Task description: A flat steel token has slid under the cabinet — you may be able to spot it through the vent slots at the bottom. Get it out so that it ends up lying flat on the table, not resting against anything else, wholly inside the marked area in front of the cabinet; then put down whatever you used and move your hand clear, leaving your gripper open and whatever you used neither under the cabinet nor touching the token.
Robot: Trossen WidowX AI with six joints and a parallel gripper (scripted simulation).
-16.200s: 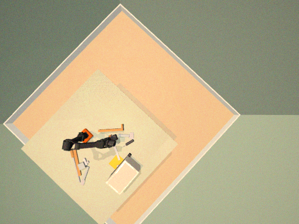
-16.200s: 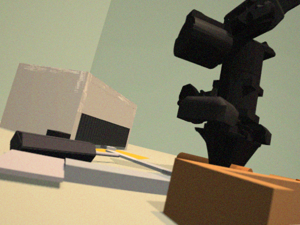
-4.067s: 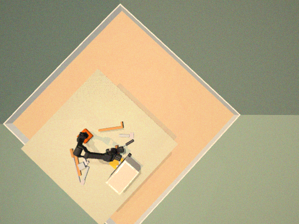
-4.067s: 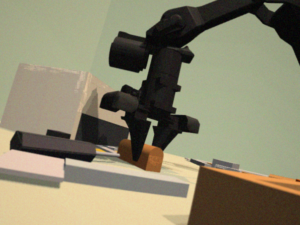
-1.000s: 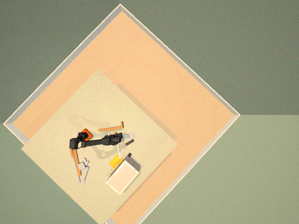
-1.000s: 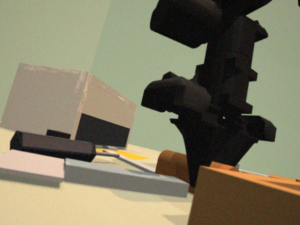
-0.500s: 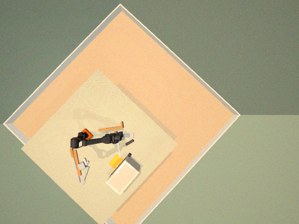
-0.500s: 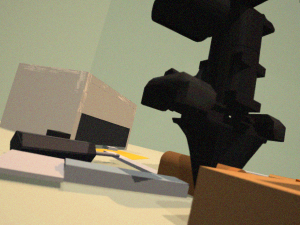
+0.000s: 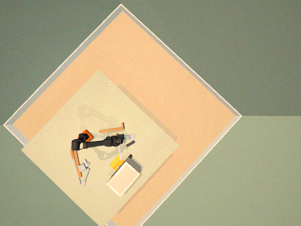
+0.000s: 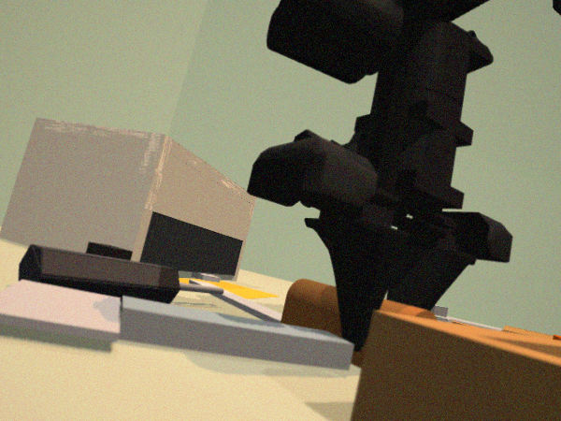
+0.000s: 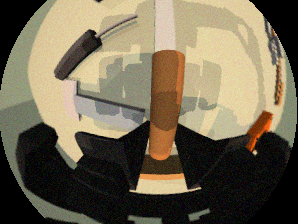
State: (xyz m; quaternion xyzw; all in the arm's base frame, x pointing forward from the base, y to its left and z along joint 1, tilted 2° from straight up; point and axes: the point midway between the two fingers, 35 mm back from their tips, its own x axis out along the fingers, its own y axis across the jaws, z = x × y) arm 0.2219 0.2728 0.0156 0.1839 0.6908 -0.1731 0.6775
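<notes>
Right now my gripper tip is 150 mm short of the dark screwdriver and 30 mm to the right of it. Round my gripper tip: token (290 mm ahead, 210 mm to the right); then orange stick (550 mm to the right, 30 mm behind).
</notes>
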